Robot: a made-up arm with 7 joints.
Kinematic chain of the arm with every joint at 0, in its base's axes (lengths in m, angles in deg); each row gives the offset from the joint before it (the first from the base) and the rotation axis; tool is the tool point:
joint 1: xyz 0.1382 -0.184 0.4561 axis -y
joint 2: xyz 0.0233 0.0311 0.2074 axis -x
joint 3: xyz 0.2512 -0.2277 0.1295 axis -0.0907 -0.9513 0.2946
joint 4: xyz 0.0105 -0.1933 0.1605 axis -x
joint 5: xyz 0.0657 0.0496 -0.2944 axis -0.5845 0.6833 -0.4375
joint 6: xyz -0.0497 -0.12 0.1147 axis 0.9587 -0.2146 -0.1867
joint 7: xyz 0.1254 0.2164 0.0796 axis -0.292 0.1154 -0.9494
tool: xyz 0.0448 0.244 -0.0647
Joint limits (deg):
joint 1: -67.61..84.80
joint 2: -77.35..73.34
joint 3: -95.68..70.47
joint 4: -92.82..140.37
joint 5: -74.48..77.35
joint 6: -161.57..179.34
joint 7: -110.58..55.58
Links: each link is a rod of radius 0.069 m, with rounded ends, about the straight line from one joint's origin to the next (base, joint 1, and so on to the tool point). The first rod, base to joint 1, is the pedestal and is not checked.
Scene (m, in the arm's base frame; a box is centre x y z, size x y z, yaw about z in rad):
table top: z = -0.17
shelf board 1: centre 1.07 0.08 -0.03 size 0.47 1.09 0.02 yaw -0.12
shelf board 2: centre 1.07 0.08 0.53 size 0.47 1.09 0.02 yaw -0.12
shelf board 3: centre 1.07 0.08 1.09 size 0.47 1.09 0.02 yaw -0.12
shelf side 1: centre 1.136 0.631 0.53 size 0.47 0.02 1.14 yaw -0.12
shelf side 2: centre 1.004 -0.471 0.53 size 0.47 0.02 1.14 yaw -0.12
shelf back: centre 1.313 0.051 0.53 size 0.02 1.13 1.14 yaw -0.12
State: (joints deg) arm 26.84 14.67 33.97 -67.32 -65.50 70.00 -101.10
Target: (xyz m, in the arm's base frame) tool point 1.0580 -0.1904 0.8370
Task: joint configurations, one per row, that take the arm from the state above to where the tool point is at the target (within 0.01 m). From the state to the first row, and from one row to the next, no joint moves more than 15 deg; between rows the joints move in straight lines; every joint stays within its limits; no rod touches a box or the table.
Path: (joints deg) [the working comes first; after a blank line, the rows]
Joints at the target: -9.55 73.34 70.47 -49.14 -74.48 137.60 -50.65
Straight joint move there: touches shelf board 3, shelf side 2.

1: 27.39 25.47 41.27 -70.71 -67.30 84.73 -94.46
2: 27.93 36.26 48.57 -74.09 -69.09 99.45 -87.82
3: 28.48 47.06 55.87 -77.48 -70.89 114.18 -81.17
4: 29.03 57.86 63.17 -80.86 -72.68 128.91 -74.53
5: 29.58 68.65 70.47 -84.25 -74.48 143.64 -67.89
6: 16.53 70.22 70.47 -72.54 -74.48 141.62 -62.14
7: 3.49 71.78 70.47 -60.84 -74.48 139.61 -56.40
8: -9.55 73.34 70.47 -49.14 -74.48 137.60 -50.65

